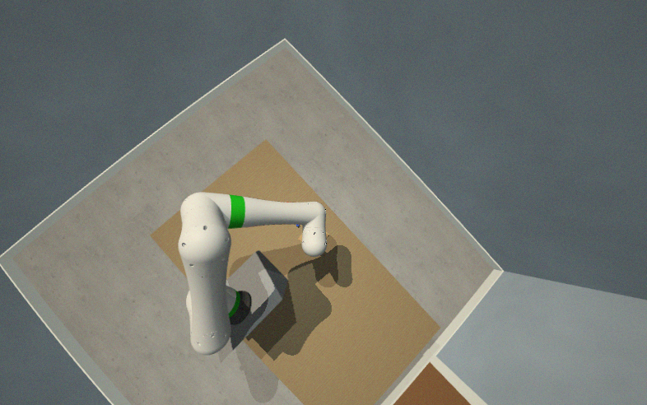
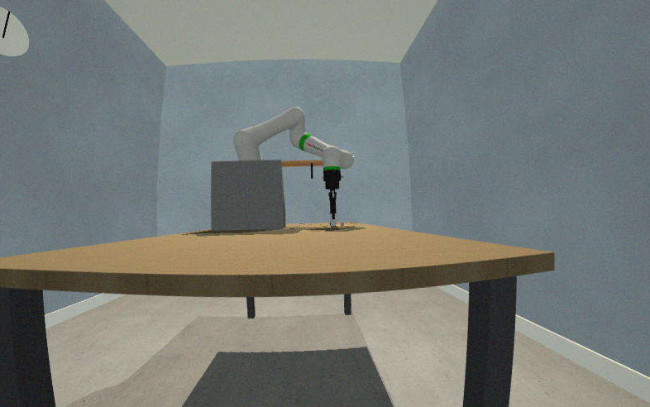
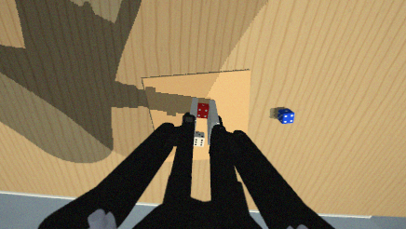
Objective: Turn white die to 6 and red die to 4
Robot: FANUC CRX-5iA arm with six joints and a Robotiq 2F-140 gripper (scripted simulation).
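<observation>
Right now my hand is 3 cm above the red die. Round my hand: blue die 12 cm to the left, 3 cm below, 1 cm behind; then white die 5 cm ahead, 3 cm below; then tan mat 4 cm below, 2 cm ahead.
</observation>
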